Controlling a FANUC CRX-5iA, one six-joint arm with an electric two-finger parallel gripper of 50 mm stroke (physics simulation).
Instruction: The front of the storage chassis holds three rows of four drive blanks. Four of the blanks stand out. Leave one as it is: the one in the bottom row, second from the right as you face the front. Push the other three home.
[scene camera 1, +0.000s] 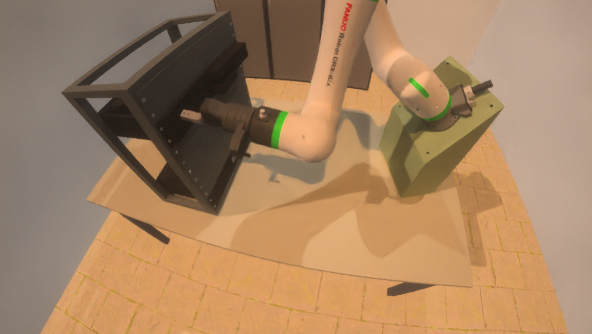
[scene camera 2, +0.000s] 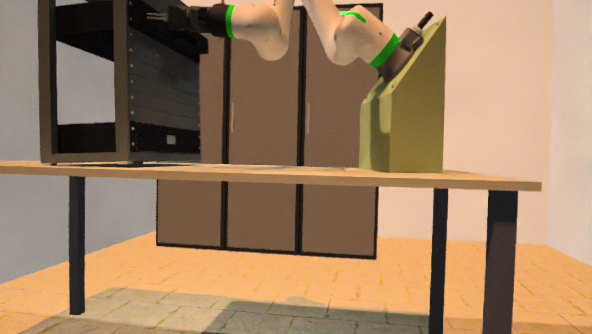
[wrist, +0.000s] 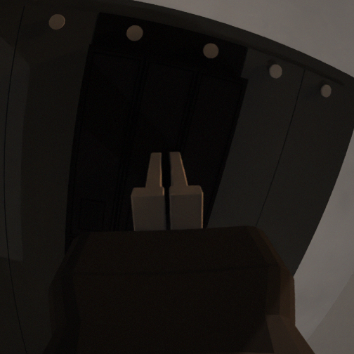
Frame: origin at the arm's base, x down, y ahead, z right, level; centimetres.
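Where they show: gripper, fingertip midpoint: (scene camera 1: 182, 114) (scene camera 2: 148, 15); arm's base, origin of the base link: (scene camera 1: 441, 112) (scene camera 2: 400, 64).
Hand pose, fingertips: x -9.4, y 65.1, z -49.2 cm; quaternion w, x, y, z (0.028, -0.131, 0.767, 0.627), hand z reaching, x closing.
Each offset is from my fingertips to the top centre of the thing. "spot": to the spot under its first point.
The storage chassis (scene camera 2: 82, 32) (wrist: 170, 42) is a very dark unit high in the rack. In the wrist view its front shows three long dark strips, the rows of drive blanks (wrist: 112, 105), running up and down the picture. Edges between single blanks are too dark to tell, and so is which ones stand out. My gripper (scene camera 1: 184, 114) (scene camera 2: 149, 16) (wrist: 165, 170) is shut and empty. Its fingertips point at the chassis front and overlap the middle strip in the wrist view. Contact cannot be told. The gripper body hides the lower part of the front.
The grey rack frame (scene camera 1: 170, 162) (scene camera 2: 121, 95) surrounds the chassis. A dark block {dx -3.5, dy +11.2, dz +30.7 cm} (scene camera 1: 235, 57) juts from the rack's far front side. Flat grey panels (scene camera 2: 165, 95) lie below the chassis. A dark unit with a light square {spot: dx +36.7, dy +4.3, dz +15.6 cm} (scene camera 2: 171, 140) sits at the bottom. The green pedestal (scene camera 1: 450, 150) (scene camera 2: 417, 115) stands opposite.
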